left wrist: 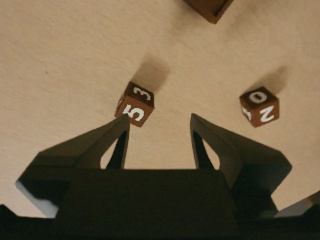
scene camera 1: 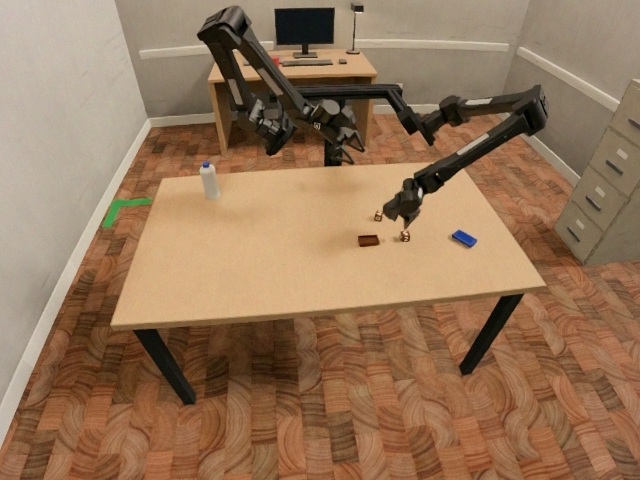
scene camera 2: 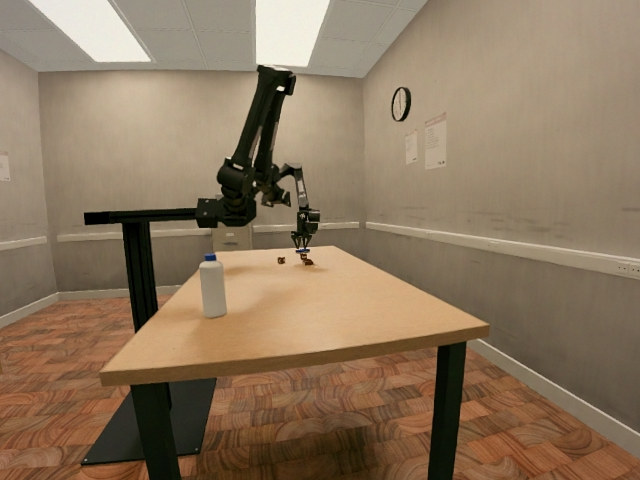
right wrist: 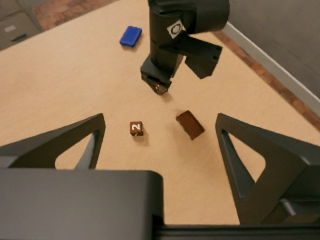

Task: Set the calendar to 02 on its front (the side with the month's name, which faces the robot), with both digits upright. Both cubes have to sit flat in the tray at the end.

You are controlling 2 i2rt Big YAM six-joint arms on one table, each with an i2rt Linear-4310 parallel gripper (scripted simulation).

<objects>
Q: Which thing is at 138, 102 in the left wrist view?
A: A brown cube.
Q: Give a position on a brown cube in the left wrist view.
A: At 261, 106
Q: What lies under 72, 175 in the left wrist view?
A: The left gripper.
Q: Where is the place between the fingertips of the left gripper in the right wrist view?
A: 161, 85
</objects>
